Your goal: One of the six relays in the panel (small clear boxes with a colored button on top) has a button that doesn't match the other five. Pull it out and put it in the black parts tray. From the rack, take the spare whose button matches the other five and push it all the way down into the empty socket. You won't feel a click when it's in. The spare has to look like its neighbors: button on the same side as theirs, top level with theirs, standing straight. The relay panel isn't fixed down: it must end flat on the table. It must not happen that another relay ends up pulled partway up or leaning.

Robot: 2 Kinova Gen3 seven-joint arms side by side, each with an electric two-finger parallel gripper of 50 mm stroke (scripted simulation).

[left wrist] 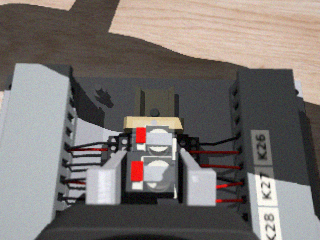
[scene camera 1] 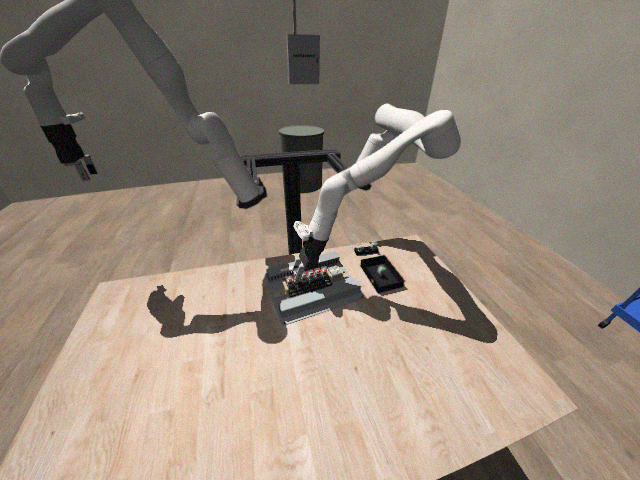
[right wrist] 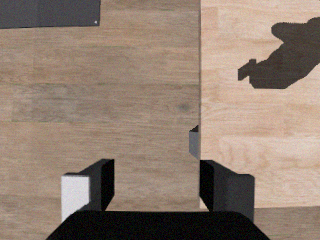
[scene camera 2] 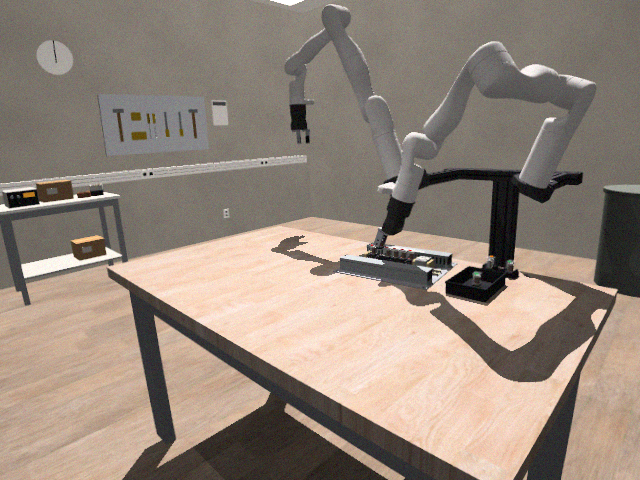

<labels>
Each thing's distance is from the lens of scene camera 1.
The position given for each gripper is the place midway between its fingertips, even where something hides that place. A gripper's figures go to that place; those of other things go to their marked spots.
left gripper [scene camera 1: 295, 276]: 0.91 m
right gripper [scene camera 1: 90, 177]: 1.13 m
relay panel [scene camera 1: 313, 298]: 0.87 m
black parts tray [scene camera 1: 385, 283]: 1.01 m
The marked spots on the relay panel and the black parts tray are 0.30 m apart.
</labels>
